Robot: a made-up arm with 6 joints.
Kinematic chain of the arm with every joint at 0, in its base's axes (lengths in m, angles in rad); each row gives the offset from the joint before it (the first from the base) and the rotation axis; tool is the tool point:
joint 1: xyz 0 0 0.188 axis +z
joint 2: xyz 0 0.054 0 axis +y
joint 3: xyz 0 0 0.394 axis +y
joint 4: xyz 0 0 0.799 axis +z
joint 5: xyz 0 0 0 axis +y
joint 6: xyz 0 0 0.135 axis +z
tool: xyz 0 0 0
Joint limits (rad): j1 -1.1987..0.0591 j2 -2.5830..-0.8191 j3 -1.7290..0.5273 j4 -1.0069..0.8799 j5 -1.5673..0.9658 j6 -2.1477..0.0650
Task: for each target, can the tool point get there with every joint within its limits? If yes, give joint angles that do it. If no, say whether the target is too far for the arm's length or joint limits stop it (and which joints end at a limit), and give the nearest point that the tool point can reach.
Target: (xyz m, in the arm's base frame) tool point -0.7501 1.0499 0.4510
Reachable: yes | joints -0.9299 -1.4286 0.1354 0.5257 -0.4178 -1.2865
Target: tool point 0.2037 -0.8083 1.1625
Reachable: no: joint limits stop it (at a limit: joint 1, joint 2, joint 3, joint 5) | nearest point -0.4747 -0.0643 1.3145 | short by 1.018 m
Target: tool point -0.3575 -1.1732 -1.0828
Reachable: no: too far | nearest point 0.1511 -0.4661 -0.7041 | short by 0.950 m
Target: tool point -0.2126 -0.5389 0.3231
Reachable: no: joint limits stop it (at a limit: joint 1, joint 2, joint 3, joint 5) | nearest point 0.1888 -0.5396 -0.3540 | short by 0.787 m
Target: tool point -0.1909 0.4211 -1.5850
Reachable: no: too far | nearest point -0.1535 0.3387 -1.0665 | short by 0.526 m
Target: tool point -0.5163 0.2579 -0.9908
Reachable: yes | joints -0.3829 -2.4505 -0.3490 -0.5790 0.1042 -1.0918
